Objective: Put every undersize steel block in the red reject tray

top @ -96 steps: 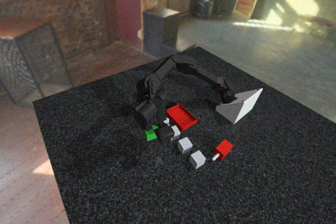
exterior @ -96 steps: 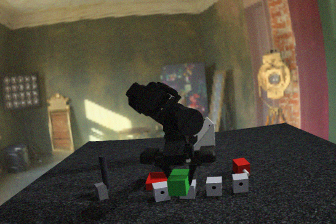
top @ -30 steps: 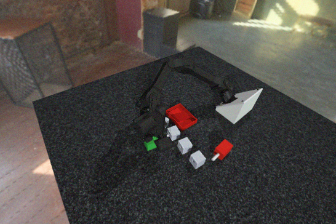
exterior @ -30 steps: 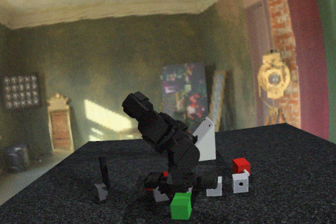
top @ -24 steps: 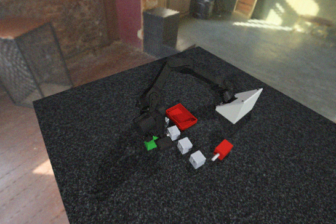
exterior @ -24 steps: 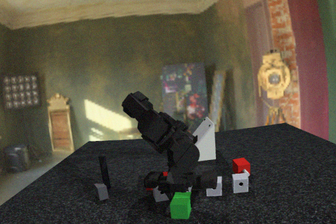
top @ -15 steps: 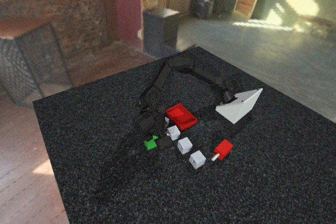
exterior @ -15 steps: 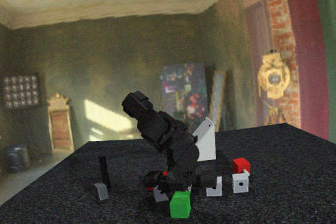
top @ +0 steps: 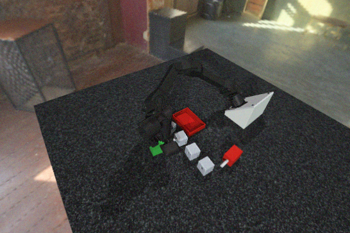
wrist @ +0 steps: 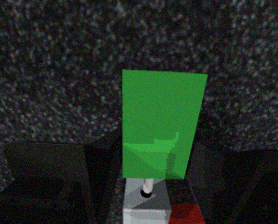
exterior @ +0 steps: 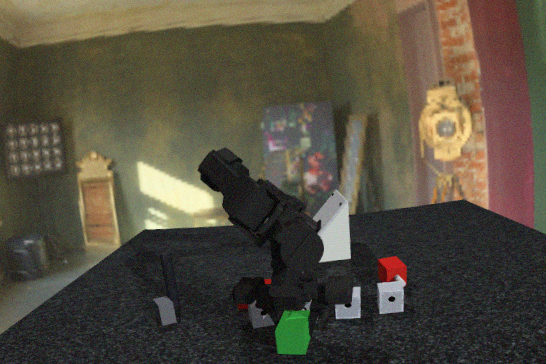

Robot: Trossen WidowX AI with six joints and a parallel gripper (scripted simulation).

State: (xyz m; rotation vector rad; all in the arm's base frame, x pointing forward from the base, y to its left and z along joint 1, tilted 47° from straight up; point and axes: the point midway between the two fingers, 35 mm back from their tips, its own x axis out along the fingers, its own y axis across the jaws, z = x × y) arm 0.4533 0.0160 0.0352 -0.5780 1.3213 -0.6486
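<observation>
The green gauge lies 20 mm above my gripper tip and 10 mm behind it. The rest, counted from my gripper tip: red reject tray (190 mm behind, 60 mm to the right); then red gauge (200 mm to the left, 200 mm behind, 10 mm above).
</observation>
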